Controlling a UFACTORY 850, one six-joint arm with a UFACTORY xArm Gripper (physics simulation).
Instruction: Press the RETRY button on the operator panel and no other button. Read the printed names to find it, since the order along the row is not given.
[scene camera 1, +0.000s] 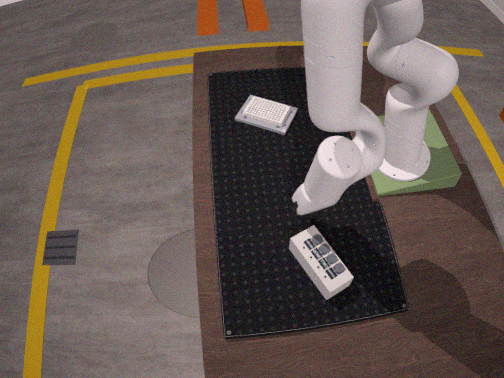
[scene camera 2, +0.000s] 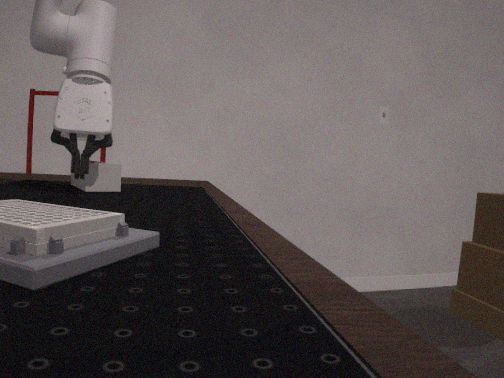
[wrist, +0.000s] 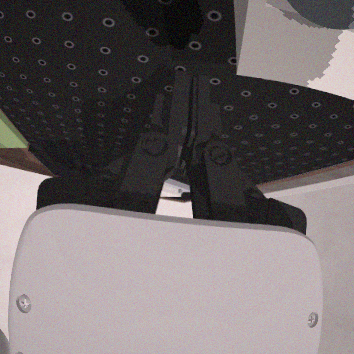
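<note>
The operator panel is a white box on the black mat, with a row of round grey-blue buttons. Dark name labels run beside the buttons, too small and blurred to read, so I cannot tell which is RETRY. In the wrist view, the panel's corner and part of one button show at the upper right. My gripper is shut and empty, pointing down beside the panel's end nearest the well plate. Its fingertips show over the mat in the wrist view and overlap the panel's left part in scene camera 2.
A white well plate sits on a grey holder on the black mat. The arm's base stands on a green block at the table's side. Brown boxes stand beyond the table.
</note>
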